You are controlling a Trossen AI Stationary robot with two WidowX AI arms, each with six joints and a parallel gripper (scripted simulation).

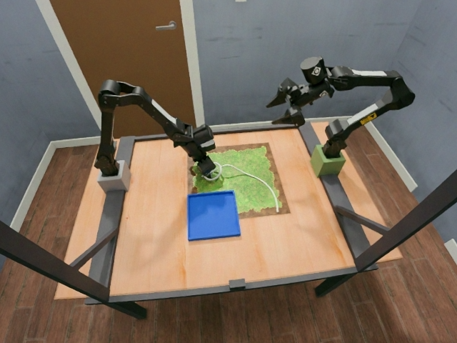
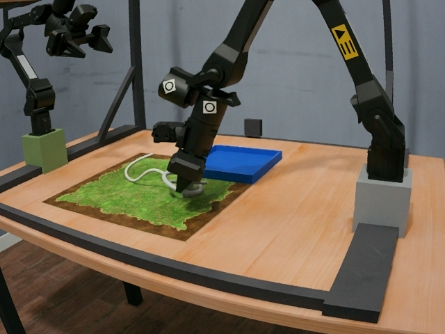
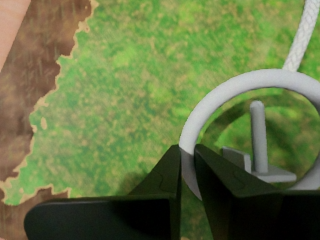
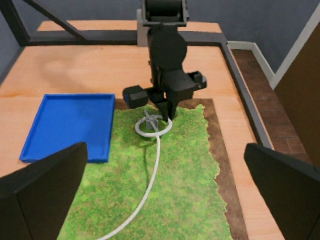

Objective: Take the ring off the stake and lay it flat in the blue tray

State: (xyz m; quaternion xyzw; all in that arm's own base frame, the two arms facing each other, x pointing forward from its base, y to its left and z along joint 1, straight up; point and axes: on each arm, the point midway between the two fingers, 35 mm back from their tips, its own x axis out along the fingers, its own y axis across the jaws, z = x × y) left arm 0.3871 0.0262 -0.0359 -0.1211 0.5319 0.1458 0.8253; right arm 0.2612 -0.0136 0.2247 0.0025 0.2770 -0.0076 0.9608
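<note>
The ring lies 3 cm behind my left hand, 3 cm to the right of it and 3 cm below it. From my left hand the other things lie so: blue tray 23 cm behind, 2 cm to the right, 5 cm below; then green grass mat 6 cm behind, 12 cm to the right, 7 cm below; then grey stake 3 cm behind, 2 cm to the right, 4 cm below.
</note>
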